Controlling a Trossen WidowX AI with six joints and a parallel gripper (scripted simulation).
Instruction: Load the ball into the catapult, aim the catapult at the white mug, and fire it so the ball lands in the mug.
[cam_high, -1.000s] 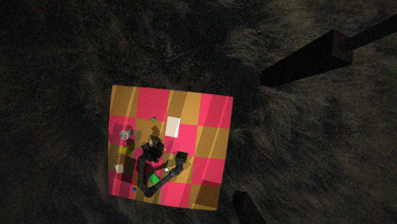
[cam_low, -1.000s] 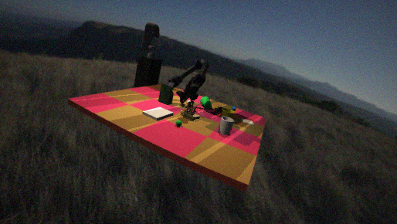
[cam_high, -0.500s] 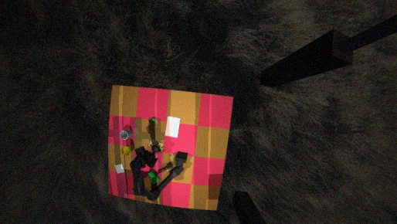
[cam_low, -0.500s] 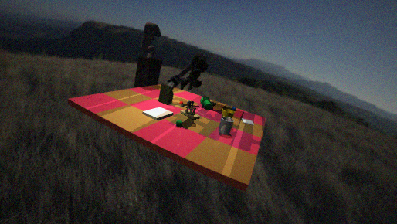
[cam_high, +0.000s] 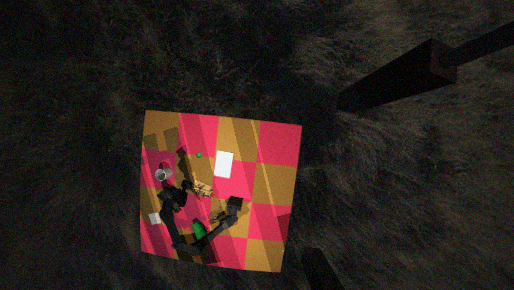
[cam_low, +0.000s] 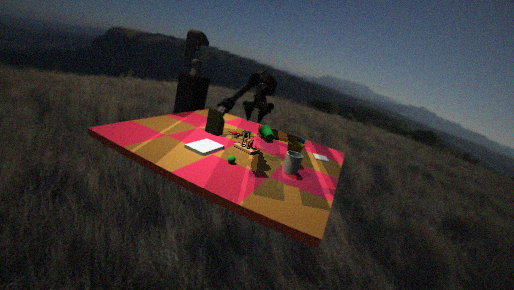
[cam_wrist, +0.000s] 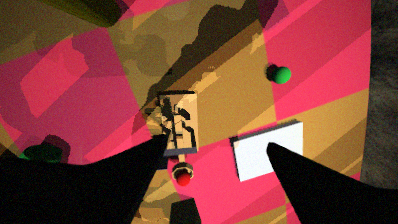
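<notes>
The red ball lies 140 mm behind my gripper tip, 130 mm below it and 60 mm to the left of it. From my gripper tip the other things lie so: yellow object: 230 mm ahead, 160 mm below, 150 mm to the left; then green ball: 200 mm to the right, 170 mm below, 30 mm ahead; then wooden catapult: 140 mm below, 70 mm to the left, 70 mm behind.
</notes>
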